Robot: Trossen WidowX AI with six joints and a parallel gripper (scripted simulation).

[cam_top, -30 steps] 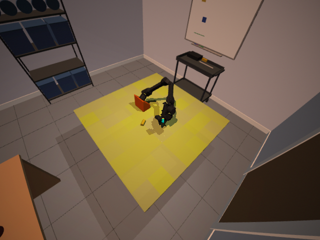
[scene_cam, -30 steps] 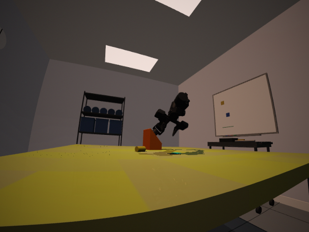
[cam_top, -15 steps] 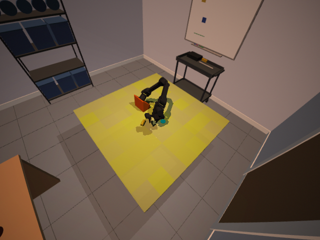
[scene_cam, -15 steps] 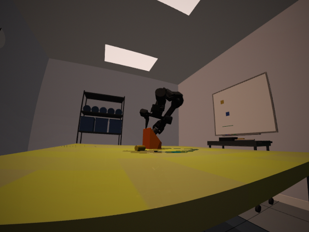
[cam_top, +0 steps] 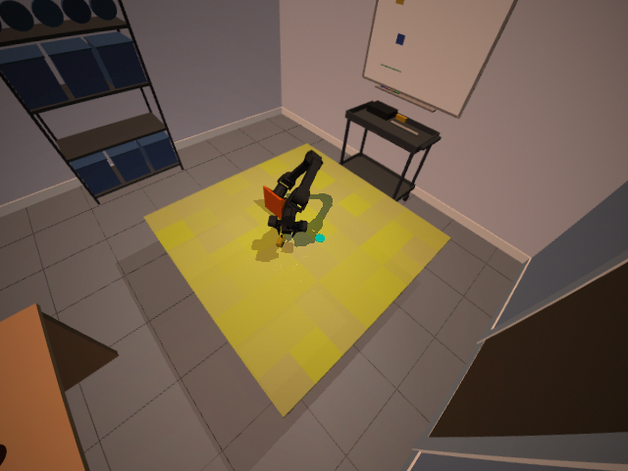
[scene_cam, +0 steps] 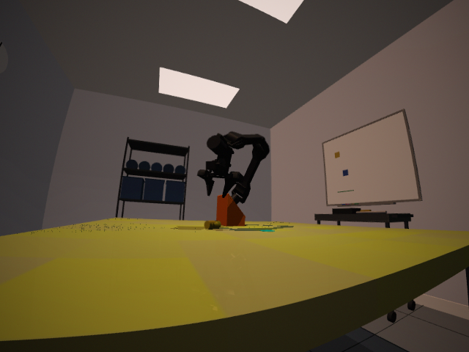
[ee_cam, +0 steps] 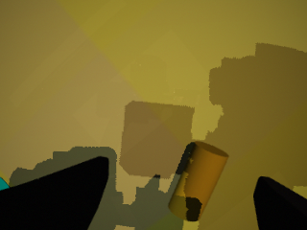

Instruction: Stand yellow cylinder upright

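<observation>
My gripper tip is 110 mm above the yellow tall cylinder, 60 mm past it and 10 mm to the right of it. Round my gripper tip: cyan circle 200 mm to the left, 130 mm below, 60 mm ahead.
</observation>
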